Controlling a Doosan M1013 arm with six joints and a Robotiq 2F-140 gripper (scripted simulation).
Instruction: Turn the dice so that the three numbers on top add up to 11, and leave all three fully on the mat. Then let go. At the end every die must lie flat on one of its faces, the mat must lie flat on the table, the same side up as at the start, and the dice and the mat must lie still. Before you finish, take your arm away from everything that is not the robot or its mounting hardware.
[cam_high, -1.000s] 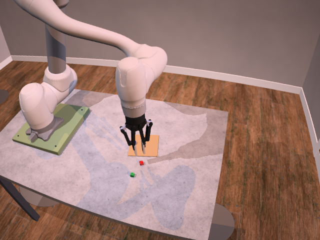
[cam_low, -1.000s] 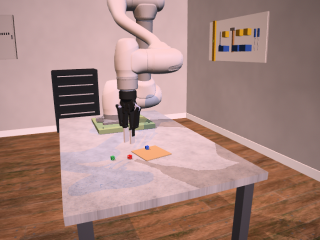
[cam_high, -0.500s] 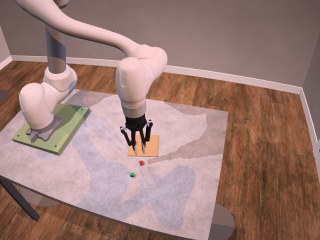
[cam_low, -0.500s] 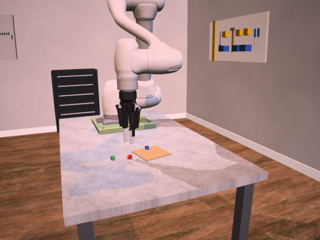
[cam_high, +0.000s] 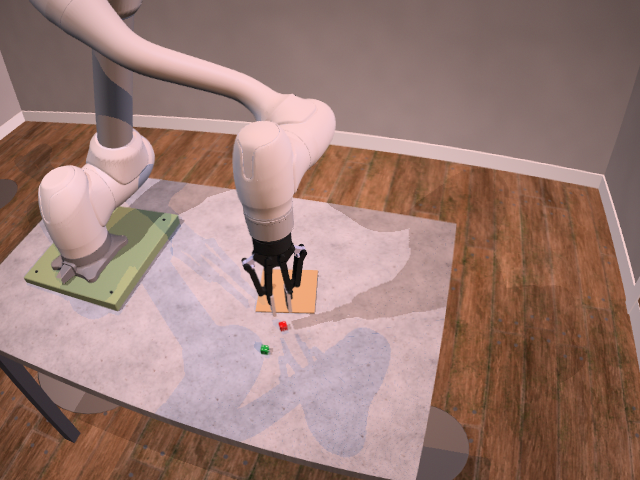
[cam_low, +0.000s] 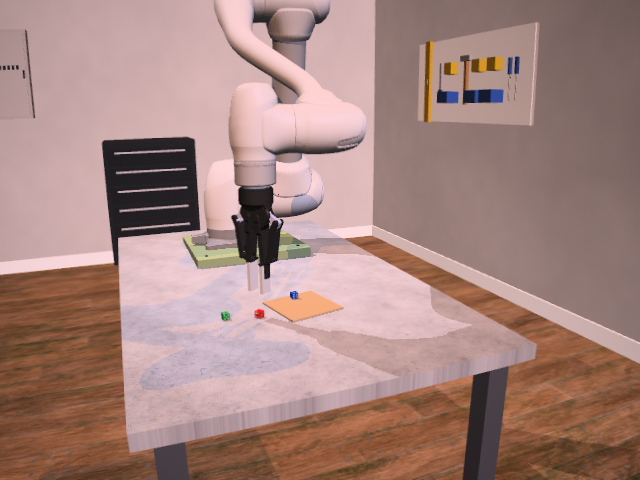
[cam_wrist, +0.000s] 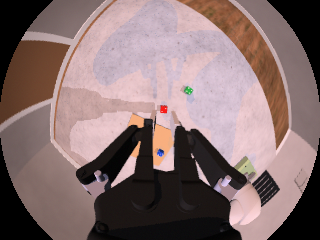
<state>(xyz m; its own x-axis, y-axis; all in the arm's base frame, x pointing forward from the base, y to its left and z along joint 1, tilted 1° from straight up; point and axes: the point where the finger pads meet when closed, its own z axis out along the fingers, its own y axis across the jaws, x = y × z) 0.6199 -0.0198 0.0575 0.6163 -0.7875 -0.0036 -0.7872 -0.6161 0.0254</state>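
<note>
Now: hand 9 cm above the red die. Also, from my hand: orange mat (11 cm to the left, 9 cm below, 4 cm behind); then blue die (10 cm to the left, 8 cm below, 8 cm behind); then green die (9 cm below, 8 cm to the right, 1 cm behind).
</note>
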